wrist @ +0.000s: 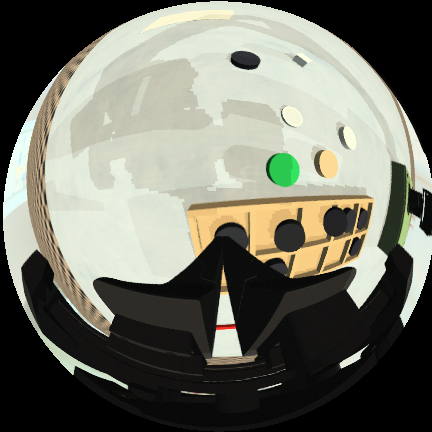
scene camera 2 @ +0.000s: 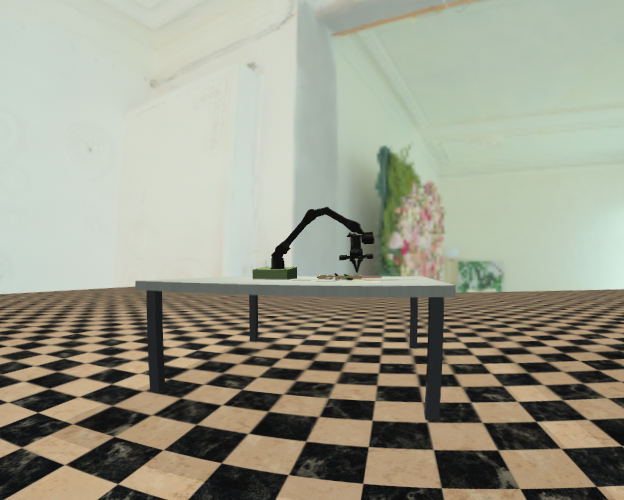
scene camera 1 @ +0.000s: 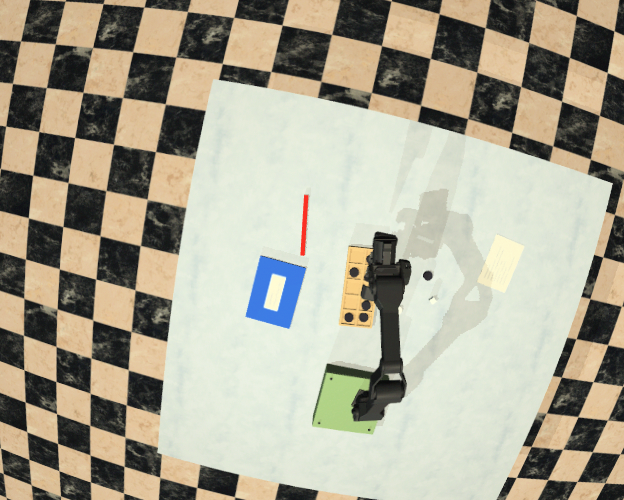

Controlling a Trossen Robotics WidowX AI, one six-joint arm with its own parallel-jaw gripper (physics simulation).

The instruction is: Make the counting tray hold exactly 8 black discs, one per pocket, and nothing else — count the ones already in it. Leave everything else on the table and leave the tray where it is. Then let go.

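The tan counting tray (scene camera 1: pixel 353 288) (wrist: pixel 282 200) lies mid-table and holds several black discs, one per pocket, such as one disc (scene camera 1: pixel 354 272) (wrist: pixel 289 235) near the middle. My gripper (scene camera 1: pixel 384 237) (scene camera 2: pixel 357 268) (wrist: pixel 221 241) is shut and empty. It hangs just above the tray's far end, over a black disc (wrist: pixel 233 231) that sits in an end pocket. The arm hides part of the tray's right column in the top view. One loose black disc (scene camera 1: pixel 427 275) (wrist: pixel 245 59) lies on the table to the right of the tray.
A green disc (wrist: pixel 284 169), a tan disc (wrist: pixel 326 163) and two cream discs (wrist: pixel 292 116) (wrist: pixel 347 137) lie beside the tray. A small white cube (scene camera 1: pixel 433 299) (wrist: pixel 301 59), a cream card (scene camera 1: pixel 500 263), a blue mat (scene camera 1: pixel 257 298), a red line (scene camera 1: pixel 304 224) and the green arm base (scene camera 1: pixel 340 397) are also on the table.
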